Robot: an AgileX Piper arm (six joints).
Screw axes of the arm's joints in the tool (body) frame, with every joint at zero. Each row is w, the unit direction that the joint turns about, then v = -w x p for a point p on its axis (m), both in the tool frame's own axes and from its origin. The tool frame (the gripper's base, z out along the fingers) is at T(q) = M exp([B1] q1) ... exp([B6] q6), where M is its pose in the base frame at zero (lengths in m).
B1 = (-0.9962, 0, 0.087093, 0, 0.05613, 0)
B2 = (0, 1, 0, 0.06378, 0, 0.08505)
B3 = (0, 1, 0, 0.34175, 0, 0.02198)
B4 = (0, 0, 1, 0, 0, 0)
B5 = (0, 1, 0, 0.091, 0, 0)
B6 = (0, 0, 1, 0, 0, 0)
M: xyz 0.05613 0 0.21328 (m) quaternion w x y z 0.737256 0 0.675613 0
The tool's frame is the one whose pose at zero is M.
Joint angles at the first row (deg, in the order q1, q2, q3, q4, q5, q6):
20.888, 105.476, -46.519, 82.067, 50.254, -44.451
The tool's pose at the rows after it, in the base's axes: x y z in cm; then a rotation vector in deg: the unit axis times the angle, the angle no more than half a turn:
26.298 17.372 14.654 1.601 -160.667 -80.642
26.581 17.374 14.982 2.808 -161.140 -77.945
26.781 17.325 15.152 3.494 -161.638 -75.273
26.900 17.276 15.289 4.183 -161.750 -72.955
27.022 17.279 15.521 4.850 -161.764 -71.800
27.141 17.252 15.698 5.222 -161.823 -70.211
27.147 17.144 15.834 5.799 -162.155 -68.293
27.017 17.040 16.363 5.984 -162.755 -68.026
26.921 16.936 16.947 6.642 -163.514 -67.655
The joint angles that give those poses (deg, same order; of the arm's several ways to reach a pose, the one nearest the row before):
20.889, 105.206, -48.073, 78.768, 50.160, -41.660
20.888, 105.069, -49.624, 74.865, 50.264, -38.246
20.889, 105.030, -50.768, 71.532, 50.264, -35.325
20.888, 105.030, -51.714, 68.606, 50.626, -32.801
20.888, 104.935, -52.528, 66.771, 51.111, -31.188
20.888, 104.895, -53.337, 64.688, 51.536, -29.247
20.888, 104.665, -53.803, 62.473, 51.760, -27.515
20.888, 103.556, -53.777, 61.562, 51.787, -26.464
20.889, 102.430, -53.932, 60.380, 51.883, -25.441

